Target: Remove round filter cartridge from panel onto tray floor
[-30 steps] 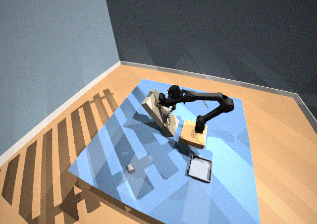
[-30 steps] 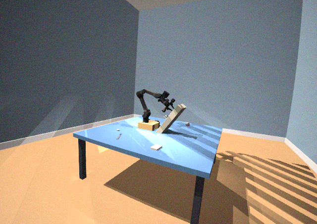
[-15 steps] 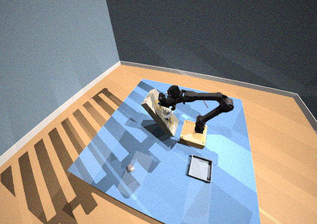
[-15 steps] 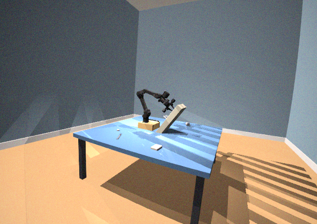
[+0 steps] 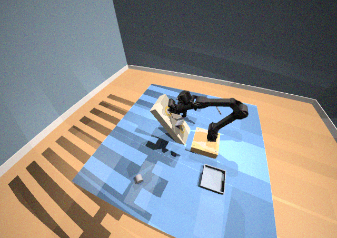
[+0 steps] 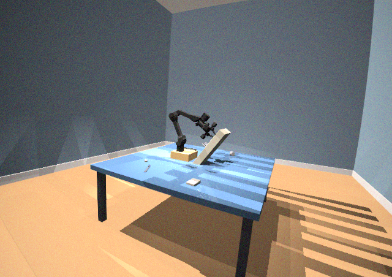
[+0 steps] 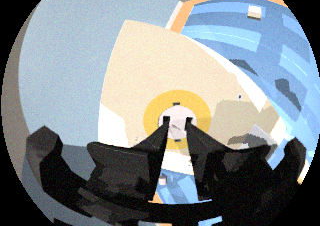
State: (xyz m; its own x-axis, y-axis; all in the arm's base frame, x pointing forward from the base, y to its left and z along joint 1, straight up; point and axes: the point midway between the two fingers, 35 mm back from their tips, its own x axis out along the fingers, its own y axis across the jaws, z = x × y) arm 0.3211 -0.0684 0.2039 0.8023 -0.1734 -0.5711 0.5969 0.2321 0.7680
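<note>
The white round filter cartridge is 20 mm ahead of my gripper tip and 10 mm below it. Round my gripper tip: grey tray (360 mm to the left, 350 mm behind, 240 mm below); then beige service panel (90 mm below, 30 mm behind, 10 mm to the left).
</note>
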